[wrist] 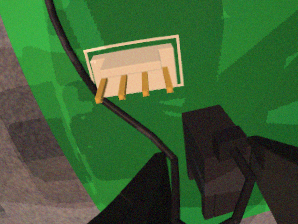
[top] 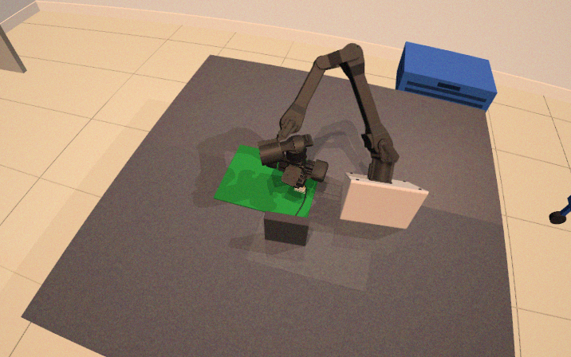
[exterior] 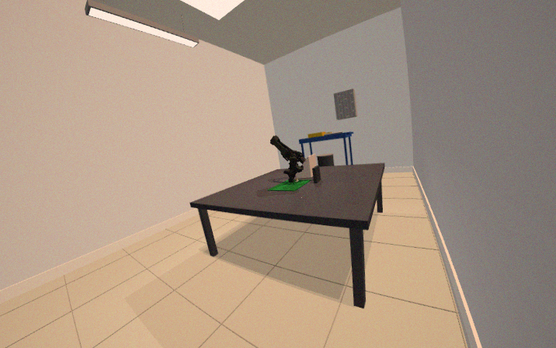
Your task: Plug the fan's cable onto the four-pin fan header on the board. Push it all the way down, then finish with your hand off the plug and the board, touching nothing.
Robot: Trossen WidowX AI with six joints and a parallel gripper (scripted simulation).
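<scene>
Now: the green board 80 mm ahead of my gripper tip, 40 mm below it and 20 mm to the left of it. The rest, counted from my gripper tip: black plug (10 mm to the right); dark grey fan block (210 mm to the left, 40 mm above, 20 mm behind).
</scene>
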